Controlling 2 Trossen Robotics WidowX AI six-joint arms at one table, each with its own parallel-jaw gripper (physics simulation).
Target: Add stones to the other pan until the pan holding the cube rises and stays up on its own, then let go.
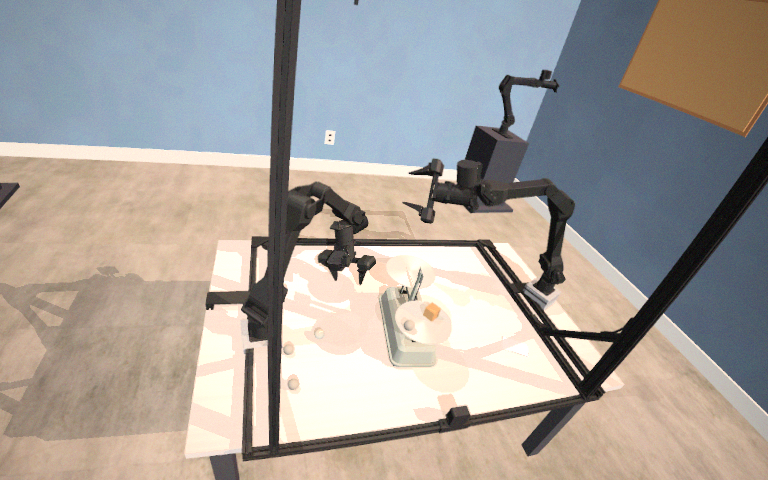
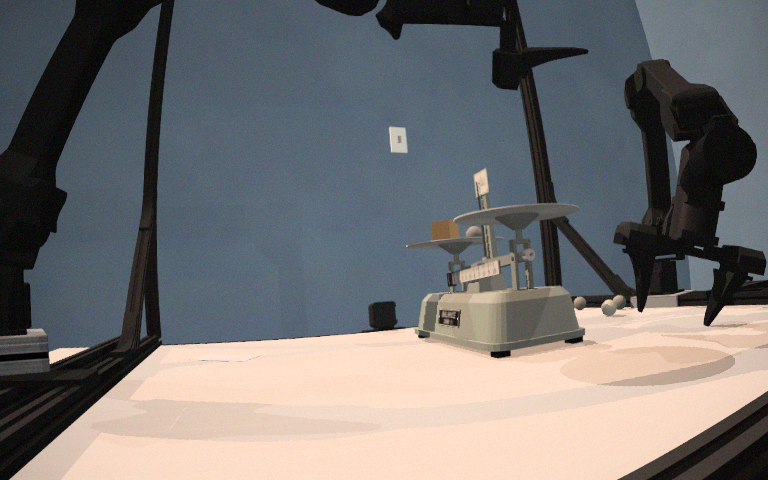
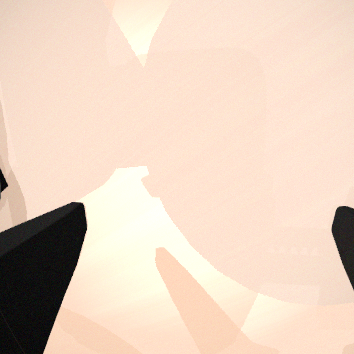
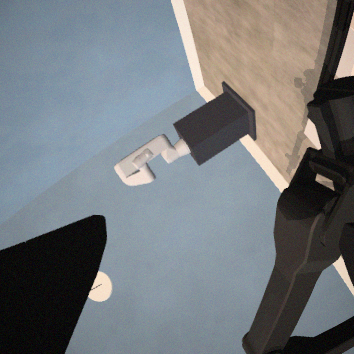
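Seen in the pictures: left gripper, between the fingertips: [image 1: 348,282] [image 2: 673,318] [image 3: 215,218]; right gripper, between the fingertips: [image 1: 405,187] [image 2: 590,8] [image 4: 230,233]; left arm's base, origin of its link: [image 1: 260,331] [image 2: 663,293]; right arm's base, origin of its link: [image 1: 543,288].
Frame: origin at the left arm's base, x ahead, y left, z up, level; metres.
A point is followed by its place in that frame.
Note:
A grey-green balance scale [image 1: 411,350] @[y -0.175, x 0.367, z 0.039 m] [image 2: 498,314] @[y 0.050, x 0.493, z 0.024 m] stands mid-table. Its near pan [image 1: 435,331] @[y -0.190, x 0.407, z 0.123 m] [image 2: 449,244] @[y -0.137, x 0.414, z 0.118 m] sits low and holds an orange cube [image 1: 432,311] @[y -0.148, x 0.411, z 0.152 m] [image 2: 445,230] @[y -0.123, x 0.429, z 0.138 m] and one pale stone [image 1: 408,326] @[y -0.175, x 0.331, z 0.144 m] [image 2: 474,231] @[y -0.156, x 0.347, z 0.140 m]. The other pan [image 1: 398,268] @[y 0.050, x 0.402, z 0.134 m] [image 2: 515,210] @[y 0.067, x 0.472, z 0.133 m] is raised and empty. Three stones [image 1: 319,332] @[y -0.037, x 0.153, z 0.005 m] [image 1: 288,349] @[y -0.076, x 0.061, z 0.003 m] [image 1: 294,383] @[y -0.180, x 0.057, z 0.004 m] lie on the table at the left. My left gripper [image 1: 349,280] @[y 0.161, x 0.298, z -0.008 m] [image 3: 215,218] @[y 0.161, x 0.298, z -0.008 m] is open and empty, low over bare table left of the raised pan. My right gripper [image 1: 408,188] @[y 0.200, x 0.445, z 0.324 m] is open and empty, high in the air behind the table.
A black frame [image 1: 515,286] @[y 0.027, x 0.911, z 0.003 m] runs round the table top, with a tall post [image 1: 282,143] @[y -0.317, x -0.010, z 0.655 m] at the left. A dark pedestal [image 1: 494,152] with a small arm stands on the floor behind.

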